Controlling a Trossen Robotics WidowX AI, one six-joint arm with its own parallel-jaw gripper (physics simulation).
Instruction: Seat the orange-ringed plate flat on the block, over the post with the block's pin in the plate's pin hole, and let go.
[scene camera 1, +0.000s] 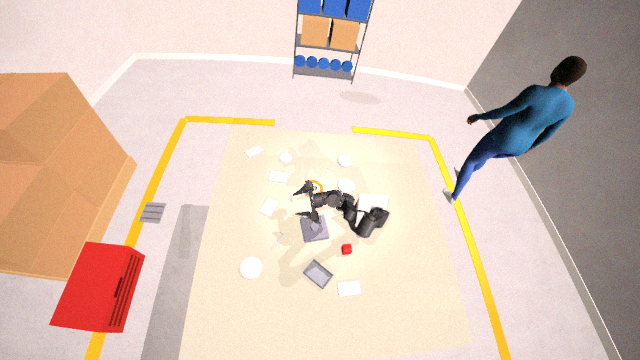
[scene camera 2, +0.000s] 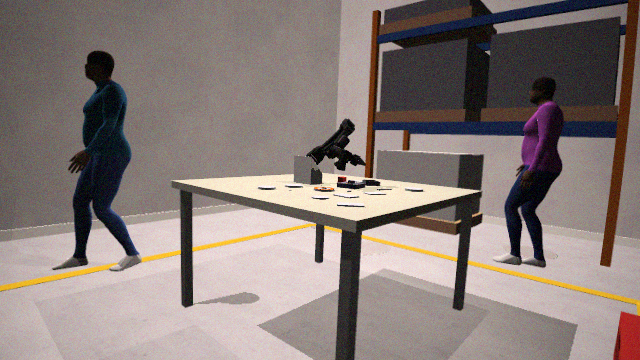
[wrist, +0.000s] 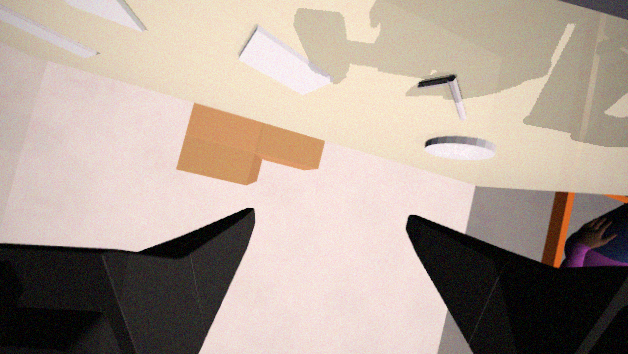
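Pixels of known places: gripper, between the fingertips: (scene camera 1: 293, 204) (scene camera 2: 362, 163) (wrist: 331, 218); arm's base, origin of its link: (scene camera 1: 375, 212) (scene camera 2: 307, 166).
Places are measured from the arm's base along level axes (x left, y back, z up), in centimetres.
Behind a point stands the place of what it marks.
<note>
The orange-ringed plate (scene camera 1: 321, 187) @(x -17.3, y -27.1, z -8.6 cm) (scene camera 2: 324, 190) @(x -20.0, y -35.6, z -9.2 cm) lies flat on the table, apart from the block; in scene camera 1 the arm and a finger partly cover it. The grey square block (scene camera 1: 323, 234) @(x 10.9, y -25.2, z -7.4 cm) (scene camera 2: 351, 185) @(x 2.4, y -34.4, z -8.0 cm) sits on the table with its post (scene camera 1: 314, 227) @(x 8.3, y -30.0, z -5.9 cm) standing up near the middle. The pin is too small to make out. My gripper (scene camera 1: 296, 205) @(x 2.5, y -41.1, z 4.6 cm) (wrist: 331, 218) @(x 2.5, y -41.1, z 4.6 cm) is open and empty, raised above the table. In scene camera 1 one finger shows near the plate and the other near the block. The plate and block do not show in the wrist view.
A red cube (scene camera 1: 347, 249) @(x 18.2, y -13.7, z -5.8 cm) (scene camera 2: 342, 179) @(x 15.9, y -15.4, z -7.1 cm) and a grey tray (scene camera 1: 318, 274) @(x 30.1, y -26.6, z -9.6 cm) lie near the block. A white box (scene camera 1: 372, 201) @(x -3.8, y -2.9, z 4.2 cm) stands by the arm's base. White discs (scene camera 1: 251, 268) @(x 30.5, y -57.1, z -8.6 cm) (wrist: 460, 150) @(x 29.1, y -55.9, z -8.6 cm) and flat white pieces (scene camera 1: 269, 206) @(x -2.4, y -53.8, z -9.3 cm) (wrist: 285, 62) @(x -2.4, y -52.3, z -9.3 cm) lie around.
</note>
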